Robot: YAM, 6 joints.
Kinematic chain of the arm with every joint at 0, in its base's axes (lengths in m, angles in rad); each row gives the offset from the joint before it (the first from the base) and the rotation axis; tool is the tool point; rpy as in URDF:
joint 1: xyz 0 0 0.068 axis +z
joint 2: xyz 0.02 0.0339 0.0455 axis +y
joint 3: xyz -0.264 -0.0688 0 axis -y
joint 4: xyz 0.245 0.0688 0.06 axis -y
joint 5: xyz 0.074 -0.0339 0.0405 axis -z
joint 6: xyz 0.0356 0 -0.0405 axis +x
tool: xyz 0 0 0 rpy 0 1.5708 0
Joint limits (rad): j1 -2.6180..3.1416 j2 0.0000..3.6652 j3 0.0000..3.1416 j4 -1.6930..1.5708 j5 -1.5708..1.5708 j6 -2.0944..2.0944
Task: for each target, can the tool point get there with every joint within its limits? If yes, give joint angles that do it. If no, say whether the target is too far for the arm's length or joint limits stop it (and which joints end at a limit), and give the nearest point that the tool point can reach.
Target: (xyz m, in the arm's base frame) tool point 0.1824 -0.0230 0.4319
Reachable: yes | joints -0.2425 0.8625 0.9800 0.1754 -0.6477 -0.4546
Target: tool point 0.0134 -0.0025 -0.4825
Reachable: no: joint limits stop it (at a limit: joint 2) | nearest point 0.0837 -0.0156 -0.3413 | short by 0.158 m
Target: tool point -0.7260 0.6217 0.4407
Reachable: no: too far | nearest point -0.4639 0.3973 0.3201 | short by 0.366 m
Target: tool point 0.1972 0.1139 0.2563
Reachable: yes | joints 0.4308 1.1561 0.8500 -0.6229 -0.6356 0.6468
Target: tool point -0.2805 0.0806 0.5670
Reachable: yes | joints -0.2277 0.4824 2.2480 -0.4682 -0.4406 0.4013
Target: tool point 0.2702 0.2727 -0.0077
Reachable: yes | joints 0.7396 2.3671 1.1693 -0.0841 -0.5751 0.5871
